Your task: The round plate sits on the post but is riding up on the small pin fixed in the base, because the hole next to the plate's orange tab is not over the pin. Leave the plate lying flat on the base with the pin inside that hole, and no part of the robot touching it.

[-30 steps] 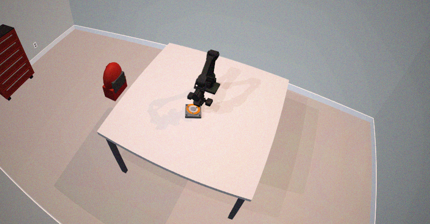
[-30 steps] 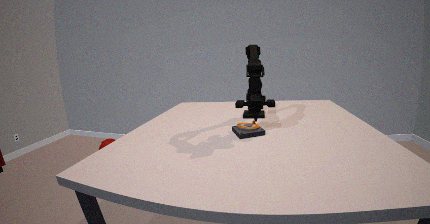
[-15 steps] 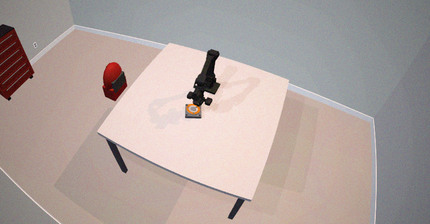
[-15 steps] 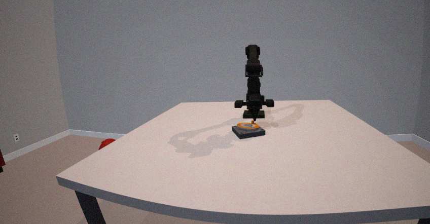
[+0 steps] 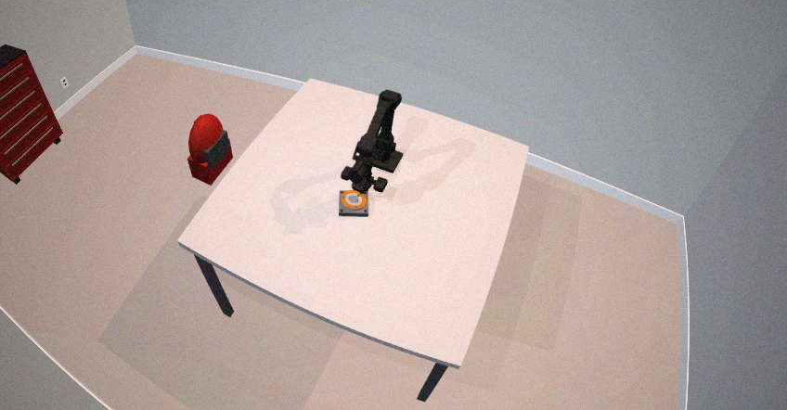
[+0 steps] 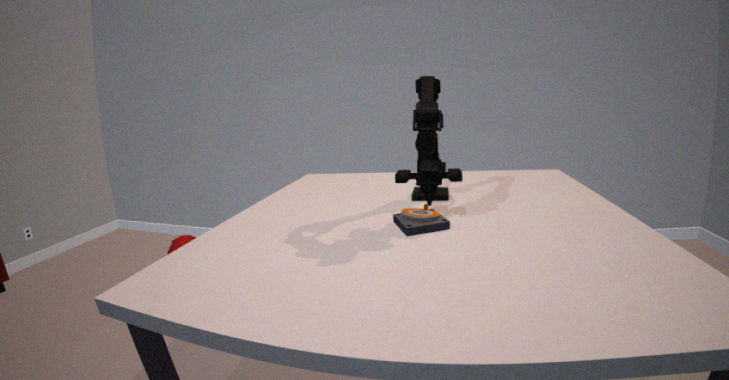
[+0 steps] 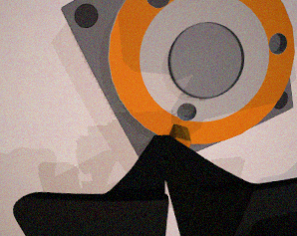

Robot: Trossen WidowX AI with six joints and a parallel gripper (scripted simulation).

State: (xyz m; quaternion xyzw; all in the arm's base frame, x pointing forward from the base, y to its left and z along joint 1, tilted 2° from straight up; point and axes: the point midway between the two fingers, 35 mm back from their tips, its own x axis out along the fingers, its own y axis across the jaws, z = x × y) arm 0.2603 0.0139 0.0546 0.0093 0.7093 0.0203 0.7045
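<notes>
Right now my gripper tip is 40 mm short of the square base, 20 mm to the left of it and 20 mm above it.
</notes>
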